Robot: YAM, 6 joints.
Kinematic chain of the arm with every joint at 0, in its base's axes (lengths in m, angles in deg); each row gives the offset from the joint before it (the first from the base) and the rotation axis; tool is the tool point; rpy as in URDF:
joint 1: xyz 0 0 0.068 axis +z
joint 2: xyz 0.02 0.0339 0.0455 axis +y
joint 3: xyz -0.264 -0.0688 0 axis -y
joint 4: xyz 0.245 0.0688 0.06 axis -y
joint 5: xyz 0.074 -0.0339 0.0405 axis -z
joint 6: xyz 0.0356 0 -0.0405 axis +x
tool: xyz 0 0 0 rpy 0 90 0
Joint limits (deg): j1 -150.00..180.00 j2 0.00..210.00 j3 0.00..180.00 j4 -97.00..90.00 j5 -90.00..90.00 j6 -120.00..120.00
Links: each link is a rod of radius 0.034 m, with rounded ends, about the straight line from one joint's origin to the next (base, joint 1, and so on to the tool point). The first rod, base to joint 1, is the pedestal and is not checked.
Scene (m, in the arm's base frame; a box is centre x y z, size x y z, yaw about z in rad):
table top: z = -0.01
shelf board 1: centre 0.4 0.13 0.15 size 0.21 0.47 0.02 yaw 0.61
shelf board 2: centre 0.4 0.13 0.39 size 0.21 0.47 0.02 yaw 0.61
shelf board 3: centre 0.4 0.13 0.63 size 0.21 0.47 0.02 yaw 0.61
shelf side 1: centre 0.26 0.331 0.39 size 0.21 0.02 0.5 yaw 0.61
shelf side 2: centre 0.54 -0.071 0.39 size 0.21 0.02 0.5 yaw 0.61
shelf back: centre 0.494 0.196 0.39 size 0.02 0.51 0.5 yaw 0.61
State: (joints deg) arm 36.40 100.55 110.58 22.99 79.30 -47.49
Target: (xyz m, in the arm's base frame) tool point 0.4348 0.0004 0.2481
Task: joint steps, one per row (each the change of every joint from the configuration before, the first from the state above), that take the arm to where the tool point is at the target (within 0.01 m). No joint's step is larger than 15 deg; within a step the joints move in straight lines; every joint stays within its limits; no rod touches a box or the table.
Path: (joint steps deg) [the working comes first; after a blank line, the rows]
Joints at the target: 4.71 112.51 79.02 15.65 82.50 -47.49
Straight joint move there: touches shelf board 2.

1: -8.50 -10.48 -12.40 0.71 -1.17 -3.49
2: -8.49 -10.49 -12.41 0.70 -1.18 -3.48
3: -8.50 -10.48 -12.40 0.71 -1.17 -3.49
4: -8.49 -10.48 -12.40 0.70 -1.18 -3.49
5: -8.50 -10.49 -12.40 0.71 -1.17 -3.49
6: -1.99 13.00 0.92 -6.06 5.11 5.82
7: -2.00 12.99 0.92 -6.07 5.12 5.81
8: -1.99 12.99 0.92 -6.06 5.12 5.81
9: 8.38 12.70 13.84 3.66 -3.14 0.00
10: 8.39 12.70 13.85 3.66 -3.14 0.00

